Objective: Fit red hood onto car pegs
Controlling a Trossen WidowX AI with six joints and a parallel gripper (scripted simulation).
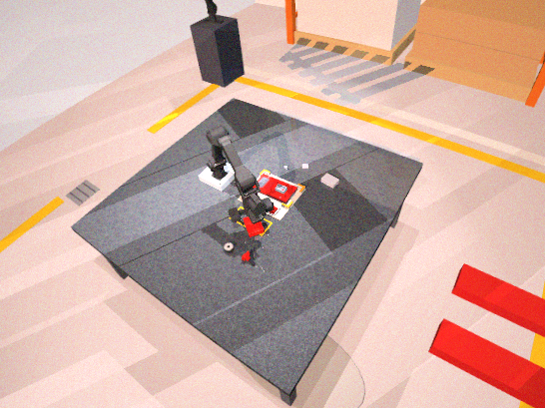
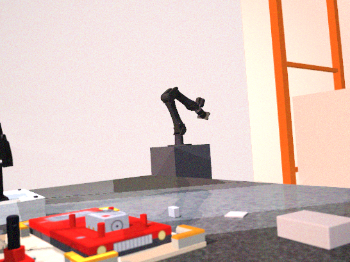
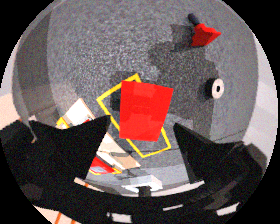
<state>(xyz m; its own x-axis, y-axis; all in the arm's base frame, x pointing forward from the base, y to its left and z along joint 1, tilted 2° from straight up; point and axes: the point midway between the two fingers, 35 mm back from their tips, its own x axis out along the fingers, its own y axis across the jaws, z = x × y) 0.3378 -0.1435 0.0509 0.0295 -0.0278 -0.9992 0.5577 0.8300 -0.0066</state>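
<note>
My gripper tip is now 20 mm above the red hood. From my gripper tip the other things lie so: engine block: 240 mm to the left, 20 mm below, 20 mm behind.
</note>
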